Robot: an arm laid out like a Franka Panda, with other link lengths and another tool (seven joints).
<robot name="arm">
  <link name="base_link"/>
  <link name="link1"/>
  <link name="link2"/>
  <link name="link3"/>
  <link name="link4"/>
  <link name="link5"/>
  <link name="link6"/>
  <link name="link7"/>
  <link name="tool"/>
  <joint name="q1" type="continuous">
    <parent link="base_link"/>
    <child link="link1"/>
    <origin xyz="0 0 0.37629" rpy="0 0 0"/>
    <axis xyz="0 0 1"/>
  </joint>
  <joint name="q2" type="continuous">
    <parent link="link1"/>
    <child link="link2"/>
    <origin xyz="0 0 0" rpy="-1.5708 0 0"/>
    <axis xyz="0 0 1"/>
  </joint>
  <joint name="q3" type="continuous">
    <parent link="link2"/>
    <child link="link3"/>
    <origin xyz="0 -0.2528 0" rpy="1.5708 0 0"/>
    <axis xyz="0 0 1"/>
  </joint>
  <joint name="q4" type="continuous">
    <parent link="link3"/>
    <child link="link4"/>
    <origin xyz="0.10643 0 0" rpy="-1.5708 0 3.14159"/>
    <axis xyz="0 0 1"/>
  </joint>
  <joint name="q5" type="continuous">
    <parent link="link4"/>
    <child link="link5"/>
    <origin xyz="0.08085 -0.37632 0" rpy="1.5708 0 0"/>
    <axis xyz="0 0 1"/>
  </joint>
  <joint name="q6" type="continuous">
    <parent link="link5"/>
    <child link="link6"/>
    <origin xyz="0 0 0" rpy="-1.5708 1.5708 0"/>
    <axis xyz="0 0 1"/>
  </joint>
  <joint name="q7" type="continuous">
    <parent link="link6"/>
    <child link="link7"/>
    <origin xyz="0 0.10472 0" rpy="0 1.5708 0"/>
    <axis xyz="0 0 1"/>
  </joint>
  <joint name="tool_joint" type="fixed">
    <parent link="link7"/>
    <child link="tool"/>
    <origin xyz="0.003 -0.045 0.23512" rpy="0 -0.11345 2.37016"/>
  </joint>
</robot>
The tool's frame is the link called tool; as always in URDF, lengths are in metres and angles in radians. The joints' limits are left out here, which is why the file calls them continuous.
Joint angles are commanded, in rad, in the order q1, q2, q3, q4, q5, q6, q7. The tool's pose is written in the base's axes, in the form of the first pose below.
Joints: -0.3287, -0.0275, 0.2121, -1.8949, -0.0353, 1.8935, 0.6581
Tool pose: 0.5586, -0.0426, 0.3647, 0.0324, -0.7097, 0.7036, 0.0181
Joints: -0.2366, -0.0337, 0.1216, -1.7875, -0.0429, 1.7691, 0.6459
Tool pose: 0.5552, -0.0437, 0.4083, 0.0262, -0.7134, 0.6999, 0.0203
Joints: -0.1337, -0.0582, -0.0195, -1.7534, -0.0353, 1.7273, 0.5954
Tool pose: 0.5481, -0.0646, 0.4348, 0.0351, -0.7168, 0.6962, 0.0178
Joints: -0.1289, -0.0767, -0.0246, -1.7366, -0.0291, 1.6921, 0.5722
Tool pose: 0.5414, -0.0633, 0.4501, 0.0372, -0.7240, 0.6885, 0.0201
